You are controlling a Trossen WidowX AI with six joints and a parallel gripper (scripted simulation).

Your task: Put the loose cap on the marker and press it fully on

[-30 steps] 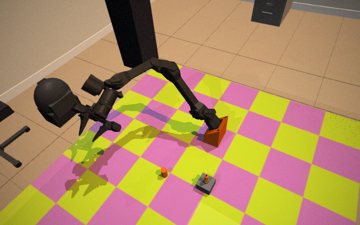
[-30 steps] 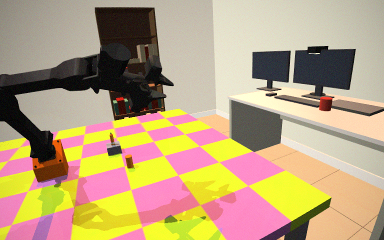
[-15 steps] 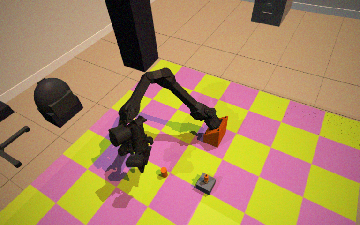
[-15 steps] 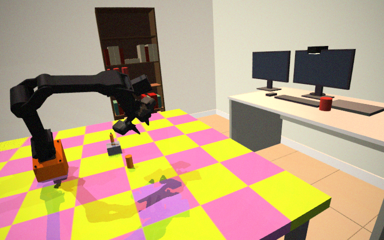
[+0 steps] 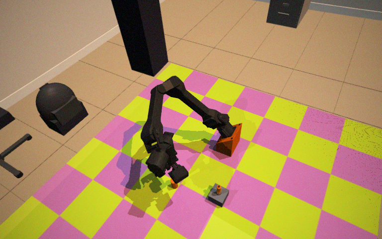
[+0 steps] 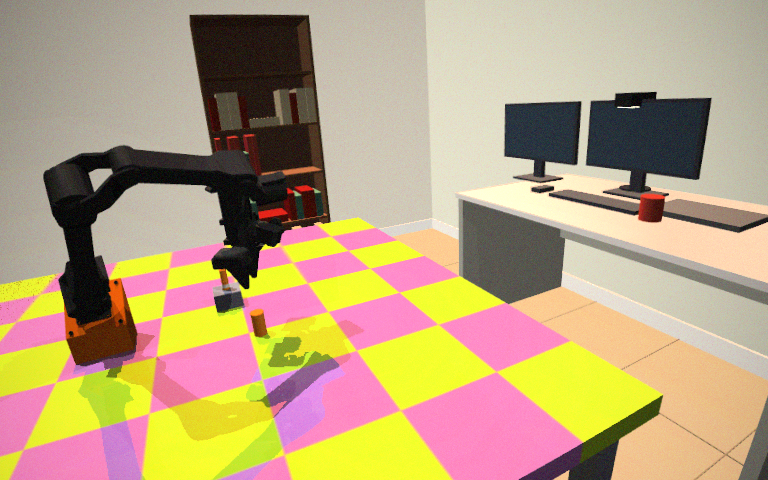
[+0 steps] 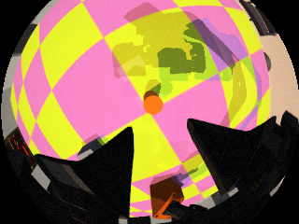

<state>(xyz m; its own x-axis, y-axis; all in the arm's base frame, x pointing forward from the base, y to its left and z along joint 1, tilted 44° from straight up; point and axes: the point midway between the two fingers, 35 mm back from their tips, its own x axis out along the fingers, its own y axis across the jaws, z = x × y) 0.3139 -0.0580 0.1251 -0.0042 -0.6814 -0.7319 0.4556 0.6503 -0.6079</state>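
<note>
The orange cap lies 9 cm below my gripper tip. Also, from my gripper tip: dark grey holder block (4 cm behind, 20 cm to the left, 10 cm below).
</note>
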